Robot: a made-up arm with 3 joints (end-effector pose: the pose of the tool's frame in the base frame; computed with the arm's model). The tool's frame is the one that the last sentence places. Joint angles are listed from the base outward.
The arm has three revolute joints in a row. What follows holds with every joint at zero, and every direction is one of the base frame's.
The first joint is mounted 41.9 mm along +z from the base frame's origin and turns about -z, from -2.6 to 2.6 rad.
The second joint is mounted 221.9 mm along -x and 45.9 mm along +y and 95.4 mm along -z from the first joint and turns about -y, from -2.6 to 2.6 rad.
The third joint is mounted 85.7 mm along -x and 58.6 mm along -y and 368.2 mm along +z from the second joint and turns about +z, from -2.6 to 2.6 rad.
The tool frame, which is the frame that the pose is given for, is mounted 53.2 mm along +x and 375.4 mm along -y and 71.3 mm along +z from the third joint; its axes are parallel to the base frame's.
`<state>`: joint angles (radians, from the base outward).
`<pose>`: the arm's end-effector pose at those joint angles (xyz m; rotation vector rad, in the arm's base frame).
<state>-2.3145 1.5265 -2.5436</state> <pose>0.2608 -0.6787 -0.3747 0.9998 1.1572 -0.1827</pose>
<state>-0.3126 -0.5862 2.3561</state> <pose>0.0436 0.3192 0.2340 0.6801 0.4161 2.5683</pose>
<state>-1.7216 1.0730 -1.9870</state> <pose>0.0343 -0.8274 -0.2395 1.0330 0.3010 -0.2394</pose>
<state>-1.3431 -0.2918 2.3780</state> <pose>-0.2799 0.1000 0.3285 -0.1926 -0.3383 -2.5387</pose>
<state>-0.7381 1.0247 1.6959</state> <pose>-0.3929 -0.2398 0.4141 -0.5991 -1.1538 2.1682</pose>
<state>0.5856 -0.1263 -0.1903</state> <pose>-0.4415 -0.1768 0.3957 0.0254 0.1270 -0.7748</pose>
